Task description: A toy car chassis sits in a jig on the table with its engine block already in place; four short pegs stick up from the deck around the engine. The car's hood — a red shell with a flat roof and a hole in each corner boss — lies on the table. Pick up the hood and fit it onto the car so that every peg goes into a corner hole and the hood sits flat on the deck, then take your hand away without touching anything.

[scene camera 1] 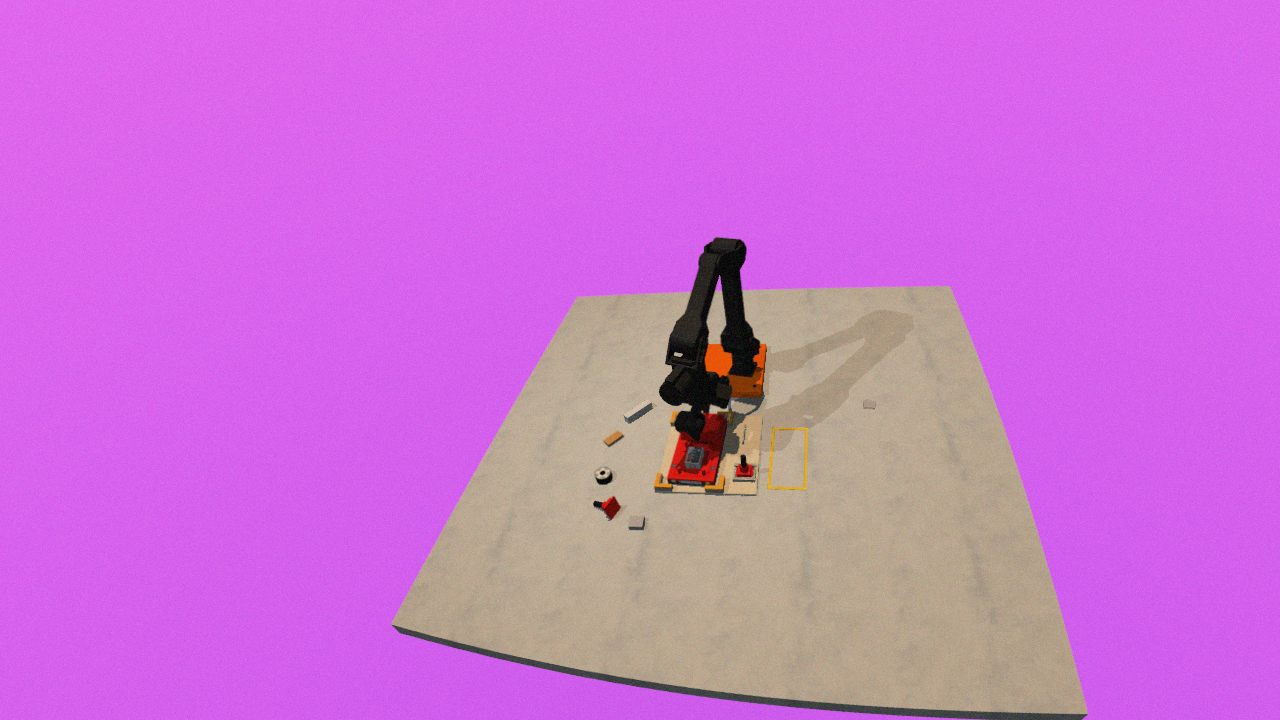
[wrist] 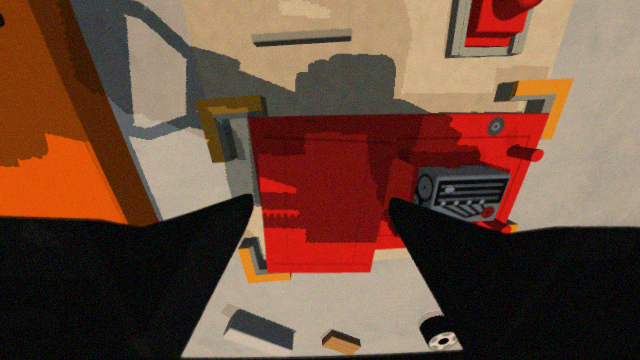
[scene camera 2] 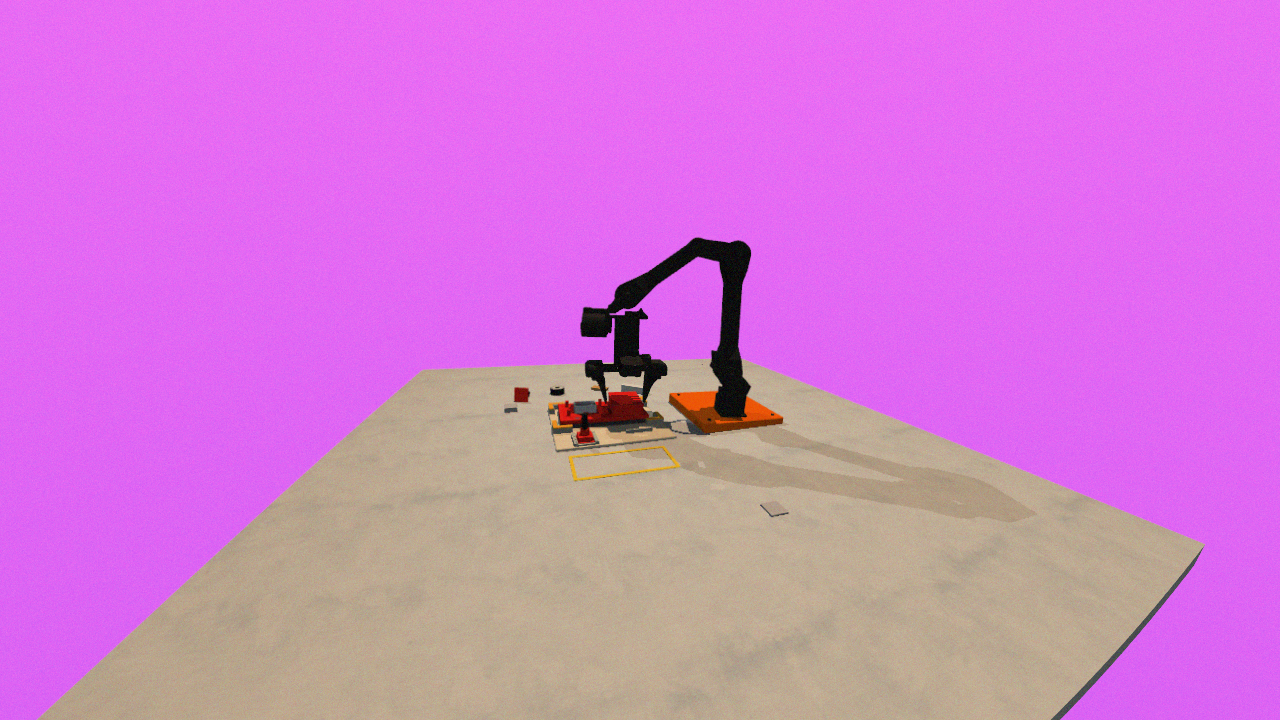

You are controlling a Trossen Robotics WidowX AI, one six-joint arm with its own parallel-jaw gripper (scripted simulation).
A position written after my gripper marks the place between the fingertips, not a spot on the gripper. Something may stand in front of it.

My gripper [scene camera 2: 624,402] is open and holds nothing. Further things: a red hood [scene camera 2: 621,403], a grey engine block [wrist: 473,192] and a jig [scene camera 1: 743,435].
The red hood also shows in the wrist view [wrist: 323,185]. My gripper also shows in scene camera 1 [scene camera 1: 702,426] and in the wrist view [wrist: 322,202]. The jig shows as well in the wrist view [wrist: 249,65] and in scene camera 2 [scene camera 2: 654,429].
